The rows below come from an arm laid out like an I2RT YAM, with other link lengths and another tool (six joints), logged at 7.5 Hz.
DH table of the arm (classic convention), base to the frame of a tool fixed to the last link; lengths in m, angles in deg. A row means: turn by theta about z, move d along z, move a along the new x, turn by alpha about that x. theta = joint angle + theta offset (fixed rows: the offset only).
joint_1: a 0.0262; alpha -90; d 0.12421; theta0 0
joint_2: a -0.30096; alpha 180; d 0; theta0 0
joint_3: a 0.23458; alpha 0; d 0; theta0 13.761
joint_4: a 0.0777; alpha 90; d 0.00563; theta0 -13.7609
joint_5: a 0; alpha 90; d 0.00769; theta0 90
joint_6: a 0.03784; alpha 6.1; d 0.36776; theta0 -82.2
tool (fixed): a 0; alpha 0; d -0.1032; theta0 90
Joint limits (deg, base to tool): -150..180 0..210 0..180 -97..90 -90..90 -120..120
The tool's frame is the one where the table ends.
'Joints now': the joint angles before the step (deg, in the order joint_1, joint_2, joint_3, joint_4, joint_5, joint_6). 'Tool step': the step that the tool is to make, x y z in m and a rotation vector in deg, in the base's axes. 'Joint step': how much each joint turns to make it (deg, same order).
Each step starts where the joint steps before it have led.
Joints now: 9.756 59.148 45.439 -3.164 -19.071 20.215
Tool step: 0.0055 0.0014 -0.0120 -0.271 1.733 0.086
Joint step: 0.012 1.843 0.173 -0.083 -0.078 0.003
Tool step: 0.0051 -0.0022 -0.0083 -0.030 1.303 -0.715
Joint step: -0.016 1.313 0.183 -0.019 0.597 0.434
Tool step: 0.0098 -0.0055 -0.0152 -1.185 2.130 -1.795
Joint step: 0.519 2.455 0.687 -0.511 2.445 0.086
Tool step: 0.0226 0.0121 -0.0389 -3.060 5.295 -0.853
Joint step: 3.609 7.984 2.907 -0.704 4.836 0.176
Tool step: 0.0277 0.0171 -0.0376 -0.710 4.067 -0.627
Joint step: 2.547 9.298 2.623 2.897 2.568 1.930
